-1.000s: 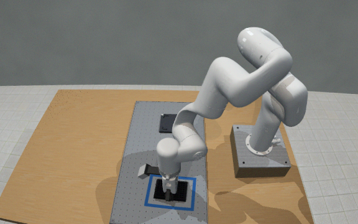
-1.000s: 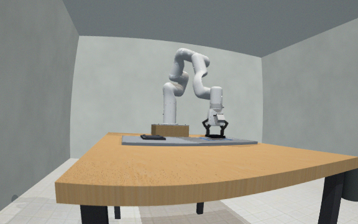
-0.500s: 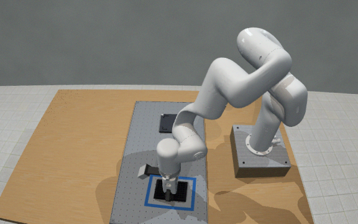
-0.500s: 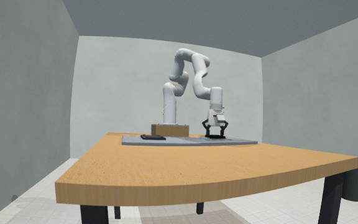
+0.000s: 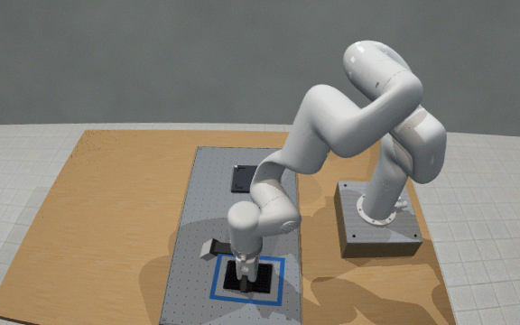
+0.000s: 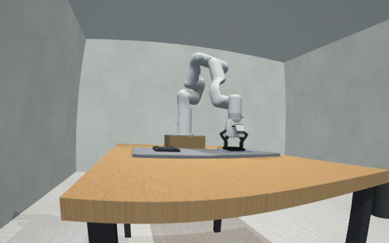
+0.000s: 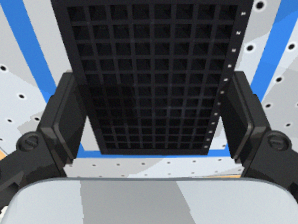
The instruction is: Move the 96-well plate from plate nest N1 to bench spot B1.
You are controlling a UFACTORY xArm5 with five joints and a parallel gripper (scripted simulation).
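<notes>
My hand is 10 mm above the 96-well plate. The rest, counted from my hand: dark plate nest (370 mm to the right, 60 mm behind, 20 mm below).
</notes>
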